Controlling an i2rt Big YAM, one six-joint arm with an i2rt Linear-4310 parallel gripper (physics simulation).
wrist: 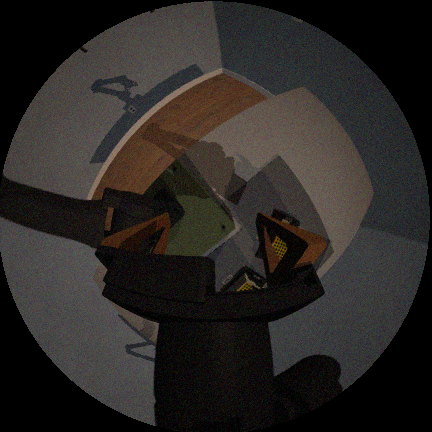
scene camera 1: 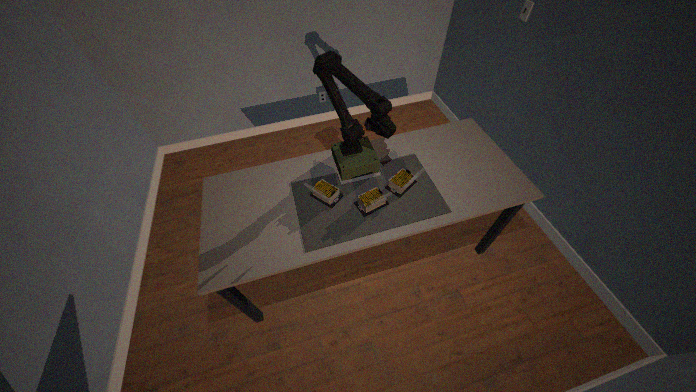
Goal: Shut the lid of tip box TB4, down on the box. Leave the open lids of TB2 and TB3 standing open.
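Places are measured from the arm's base along level axes (x ahead, y left, z up), in millimetres.
Where they show: gripper, between the fingertips: point(wrist: 212, 216) point(scene camera 1: 378, 133); arm's base, origin of its link: point(scene camera 1: 351, 149).
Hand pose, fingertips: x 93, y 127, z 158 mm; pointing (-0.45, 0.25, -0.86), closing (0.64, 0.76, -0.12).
Observation:
Things, the pixels of their top centre, and the offset from my fingertips. "*": a spot on its surface instead. Level surfaces: height alone.
- grey mat, height of its surface: dz -245 mm
- left box, centre of its top: point(scene camera 1: 325, 187) dx +130, dy -340, dz -170 mm
- middle box, centre of its top: point(scene camera 1: 371, 195) dx +259, dy -124, dz -170 mm
- right box, centre of its top: point(wrist: 288, 245) point(scene camera 1: 402, 176) dx +188, dy +78, dz -170 mm
- left box's lid, a spot on its surface: point(scene camera 1: 308, 188) * dx +149, dy -427, dz -125 mm
- right box's lid, a spot on its surface: point(scene camera 1: 420, 173) * dx +252, dy +140, dz -103 mm
- yellow tip field, a spot on its surface: point(wrist: 279, 247) * dx +184, dy +58, dz -188 mm
- pale table, height of its surface: dz -248 mm
Three tip boxes with yellow tips stand on the grey mat point(scene camera 1: 425, 202) point(wrist: 300, 187): a left box point(scene camera 1: 326, 191), a middle box point(scene camera 1: 371, 200) and a right box point(scene camera 1: 401, 181). Their labels are too small to read, so I cannot tell which is TB4. The left box's lid point(scene camera 1: 308, 188) and the right box's lid point(scene camera 1: 420, 173) stand open, slanting outward. A pale lid edge shows at the middle box's right side. In the wrist view, parts of two boxes show, one yellow tip field point(wrist: 279, 247) through a finger, another point(wrist: 246, 286) lower. My gripper point(scene camera 1: 387, 131) point(wrist: 212, 216) is open and empty, high above the table behind the boxes.
The arm's green base point(scene camera 1: 357, 164) point(wrist: 197, 225) stands directly behind the mat, close to the boxes. The pale table point(scene camera 1: 240, 200) point(wrist: 340, 150) extends to both sides. The back wall point(scene camera 1: 225, 60) rises behind the arm. The scene is dim, with arm shadows across the table.

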